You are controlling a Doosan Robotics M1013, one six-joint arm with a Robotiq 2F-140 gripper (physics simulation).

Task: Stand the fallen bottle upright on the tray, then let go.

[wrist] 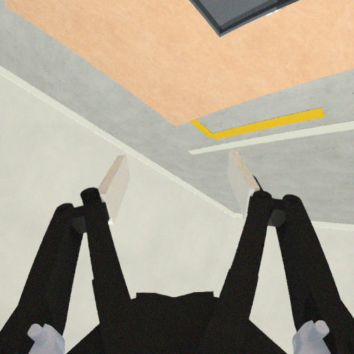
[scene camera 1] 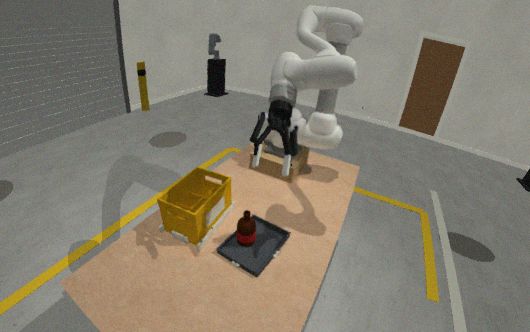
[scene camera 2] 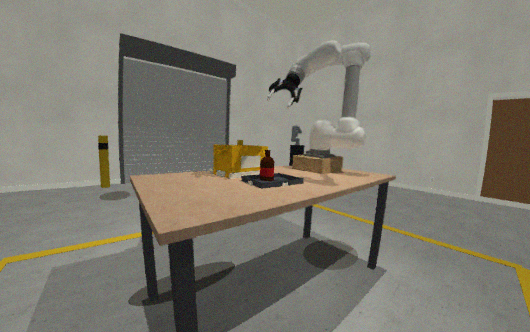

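Seen in the pictures: gripper, fingertip midpoint: [scene camera 1: 270, 171] [scene camera 2: 277, 103]; arm's base at its link origin: [scene camera 1: 283, 150] [scene camera 2: 319, 156].
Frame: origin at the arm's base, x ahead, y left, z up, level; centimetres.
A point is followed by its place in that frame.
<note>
A brown bottle [scene camera 1: 246, 231] {x 67.3, y 16.2, z -1.4 cm} [scene camera 2: 267, 167] {x 66.5, y 17.2, z -3.6 cm} with a red label stands upright on the dark tray [scene camera 1: 271, 250] {x 63.4, y 25.8, z -10.5 cm} [scene camera 2: 295, 181] {x 57.6, y 28.3, z -9.5 cm}, toward the side of the tray nearer the yellow crate. In the wrist view a corner of the tray [wrist: 235, 19] shows at the top; the bottle does not show there. My gripper [scene camera 1: 271, 166] {x 66.3, y 22.8, z 27.3 cm} [scene camera 2: 280, 102] {x 66.3, y 22.8, z 27.3 cm} [wrist: 177, 165] is open and empty. It is high above the table, well apart from the bottle, on the robot base's side of the tray.
A yellow crate [scene camera 1: 181, 221] {x 78.3, y -6.6, z -0.3 cm} [scene camera 2: 225, 160] {x 78.2, y -5.1, z -1.8 cm} stands on the wooden table [scene camera 1: 200, 290] {x 92.6, y 13.5, z -11.0 cm} [scene camera 2: 195, 205] {x 108.9, y 34.9, z -11.0 cm} beside the tray. The arm's base stands on a wooden block [scene camera 1: 272, 166] {x 14.6, y 0.6, z -4.3 cm} [scene camera 2: 325, 164] {x 10.8, y 13.4, z -4.7 cm} at the table's far end.
</note>
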